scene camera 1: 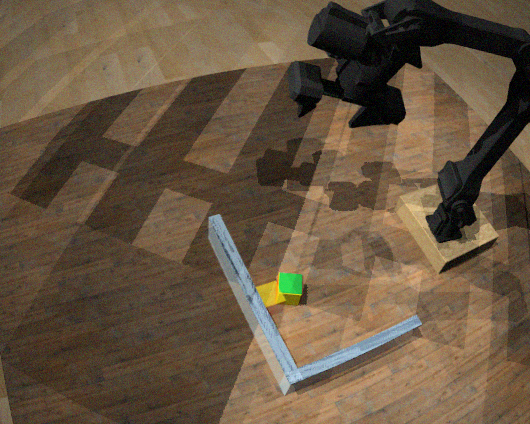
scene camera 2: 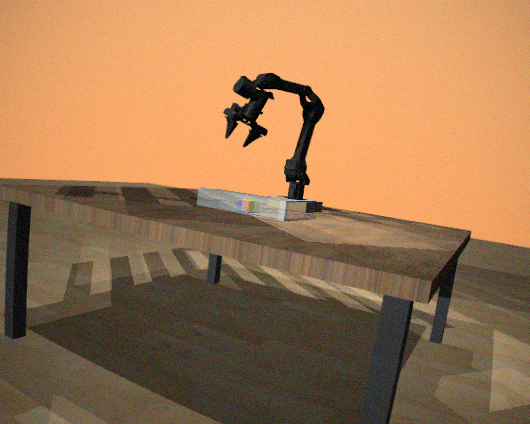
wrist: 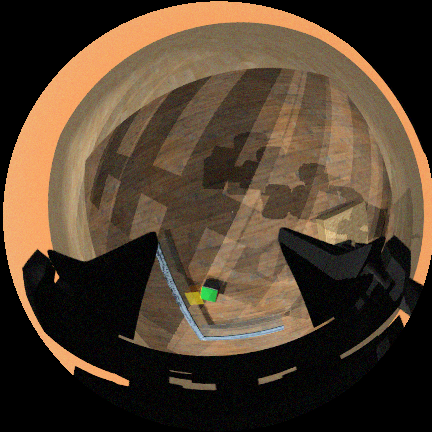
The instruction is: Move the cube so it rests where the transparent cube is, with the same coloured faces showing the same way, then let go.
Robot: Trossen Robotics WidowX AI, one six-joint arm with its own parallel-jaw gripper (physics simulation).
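Seen in the pictures: gripper, fingertip midpoint: (scene camera 1: pixel 324 120) (scene camera 2: pixel 234 143) (wrist: pixel 218 236); arm's base, link origin: (scene camera 1: pixel 443 227) (scene camera 2: pixel 295 199).
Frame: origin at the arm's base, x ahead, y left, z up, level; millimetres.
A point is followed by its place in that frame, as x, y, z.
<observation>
The solid cube (scene camera 1: pixel 290 284) {336, 51, -2} (wrist: pixel 209 294) {332, 49, -2} stands on the table with its green face up; a yellow side shows in scene camera 1 and a dark side in the wrist view. The transparent cube (scene camera 1: pixel 269 294) {374, 62, -2} (wrist: pixel 194 298) {372, 63, -2} shows a yellow top, right beside the solid cube, between it and the long wall. In scene camera 2 the two cubes (scene camera 2: pixel 248 205) overlap behind the see-through wall and are too small to tell apart. My gripper (scene camera 1: pixel 326 120) {254, -123, 181} (scene camera 2: pixel 236 141) {254, -123, 181} (wrist: pixel 218 236) {254, -123, 181} is open and empty, high above the table and well away from both cubes.
A low, pale blue, see-through L-shaped wall (scene camera 1: pixel 253 296) {403, 71, 18} (scene camera 2: pixel 215 197) {429, -21, -6} (wrist: pixel 172 285) {411, 15, 18} stands around two sides of the cubes; its long leg runs close by the transparent cube. The arm's wooden base block (scene camera 1: pixel 420 239) {48, 0, -26} (wrist: pixel 350 220) {-31, -78, 0} stands on the table (scene camera 1: pixel 100 300) {649, 8, -42} (scene camera 2: pixel 350 265) {757, 634, -43}.
</observation>
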